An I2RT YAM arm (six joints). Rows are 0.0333 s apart.
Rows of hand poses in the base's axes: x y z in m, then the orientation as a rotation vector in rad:
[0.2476, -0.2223, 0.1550, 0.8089, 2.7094, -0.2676]
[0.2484, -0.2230, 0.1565, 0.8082, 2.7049, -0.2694]
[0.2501, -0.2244, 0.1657, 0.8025, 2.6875, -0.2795]
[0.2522, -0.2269, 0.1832, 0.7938, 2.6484, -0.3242]
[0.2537, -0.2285, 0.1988, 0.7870, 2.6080, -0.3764]
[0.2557, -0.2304, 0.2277, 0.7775, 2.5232, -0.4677]
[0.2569, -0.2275, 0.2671, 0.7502, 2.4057, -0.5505]
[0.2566, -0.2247, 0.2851, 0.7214, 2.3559, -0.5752]
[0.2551, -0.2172, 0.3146, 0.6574, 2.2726, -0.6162]
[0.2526, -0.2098, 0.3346, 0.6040, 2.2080, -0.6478]
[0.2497, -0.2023, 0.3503, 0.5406, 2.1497, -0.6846]
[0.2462, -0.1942, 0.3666, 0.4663, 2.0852, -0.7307]
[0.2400, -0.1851, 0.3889, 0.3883, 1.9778, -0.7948]
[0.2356, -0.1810, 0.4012, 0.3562, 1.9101, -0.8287]
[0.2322, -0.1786, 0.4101, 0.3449, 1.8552, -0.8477]
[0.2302, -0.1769, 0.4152, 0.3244, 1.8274, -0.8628]
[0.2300, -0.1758, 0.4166, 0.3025, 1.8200, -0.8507]
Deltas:
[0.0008, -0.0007, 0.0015, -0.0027, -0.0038, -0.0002]
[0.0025, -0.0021, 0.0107, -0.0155, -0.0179, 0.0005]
[0.0046, -0.0046, 0.0282, -0.0577, -0.0424, -0.0033]
[0.0061, -0.0062, 0.0438, -0.1053, -0.0644, -0.0097]
[0.0081, -0.0081, 0.0727, -0.1937, -0.1123, -0.0251]
[0.0093, -0.0052, 0.1121, -0.2937, -0.1918, -0.0325]
[0.0090, -0.0024, 0.1301, -0.3337, -0.2313, -0.0220]
[0.0075, 0.0051, 0.1596, -0.4047, -0.2985, 0.0079]
[0.0050, 0.0125, 0.1796, -0.4615, -0.3497, 0.0346]
[0.0021, 0.0200, 0.1953, -0.5221, -0.3927, 0.0699]
[-0.0014, 0.0281, 0.2116, -0.5946, -0.4358, 0.1124]
[-0.0076, 0.0372, 0.2339, -0.6995, -0.5043, 0.1502]
[-0.0120, 0.0413, 0.2462, -0.7588, -0.5474, 0.1616]
[-0.0154, 0.0437, 0.2551, -0.7986, -0.5852, 0.1599]
[-0.0174, 0.0454, 0.2602, -0.8259, -0.6020, 0.1705]
[-0.0176, 0.0465, 0.2616, -0.8254, -0.6163, 0.1899]

